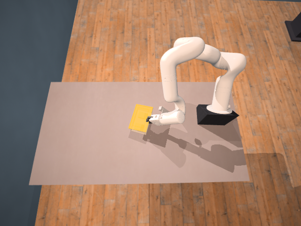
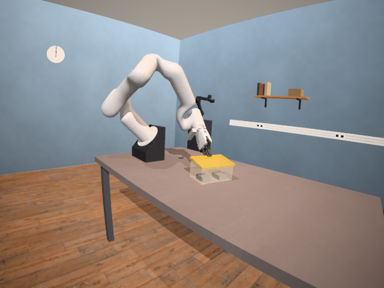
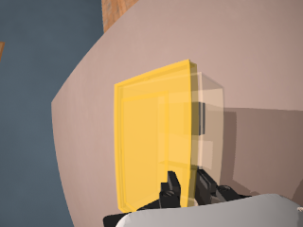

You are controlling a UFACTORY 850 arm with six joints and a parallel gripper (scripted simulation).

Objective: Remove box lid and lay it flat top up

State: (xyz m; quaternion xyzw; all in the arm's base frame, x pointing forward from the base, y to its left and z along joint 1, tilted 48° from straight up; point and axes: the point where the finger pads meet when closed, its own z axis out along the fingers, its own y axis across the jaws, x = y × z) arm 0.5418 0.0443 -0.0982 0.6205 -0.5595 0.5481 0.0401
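Right now my hand is 70 mm short of the yellow lid, 30 mm to the left of it and 20 mm above it. From my hand the other things lie so: clear box (60 mm ahead, 30 mm to the right, 80 mm below).
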